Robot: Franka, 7 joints.
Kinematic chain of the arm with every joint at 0, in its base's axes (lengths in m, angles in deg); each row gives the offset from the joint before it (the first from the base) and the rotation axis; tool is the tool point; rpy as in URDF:
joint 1: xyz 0 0 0.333 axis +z
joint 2: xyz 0 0 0 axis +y
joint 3: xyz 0 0 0.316 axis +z
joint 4: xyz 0.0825 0 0 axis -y
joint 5: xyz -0.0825 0 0.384 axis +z
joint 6: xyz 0 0 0 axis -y
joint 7: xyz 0.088 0 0 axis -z
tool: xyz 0 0 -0.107 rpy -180 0 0
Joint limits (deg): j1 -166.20..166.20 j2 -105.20..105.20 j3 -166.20..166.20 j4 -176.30..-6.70 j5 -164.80..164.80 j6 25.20..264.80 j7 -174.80..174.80
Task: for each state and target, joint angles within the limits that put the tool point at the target. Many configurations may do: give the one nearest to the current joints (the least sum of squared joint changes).
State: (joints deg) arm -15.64 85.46 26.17 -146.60 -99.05 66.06 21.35
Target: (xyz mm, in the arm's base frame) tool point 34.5 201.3 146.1
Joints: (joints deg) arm -28.93 90.11 76.53 -169.38 -87.08 58.72 21.35
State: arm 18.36 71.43 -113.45 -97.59 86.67 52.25 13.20
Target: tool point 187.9 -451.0 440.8
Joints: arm 4.58 70.02 -113.00 -118.80 78.78 51.15 13.20
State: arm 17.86 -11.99 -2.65 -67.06 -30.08 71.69 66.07
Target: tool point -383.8 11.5 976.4
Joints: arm 6.08 -62.62 15.78 -41.04 -27.64 76.79 66.07
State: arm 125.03 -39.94 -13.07 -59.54 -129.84 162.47 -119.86
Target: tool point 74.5 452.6 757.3
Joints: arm 114.91 -24.23 -31.34 -103.12 -136.44 172.09 -119.86
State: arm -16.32 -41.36 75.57 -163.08 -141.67 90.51 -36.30
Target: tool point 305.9 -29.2 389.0
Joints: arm -38.58 -45.19 54.67 -176.30 -130.00 88.90 -36.30
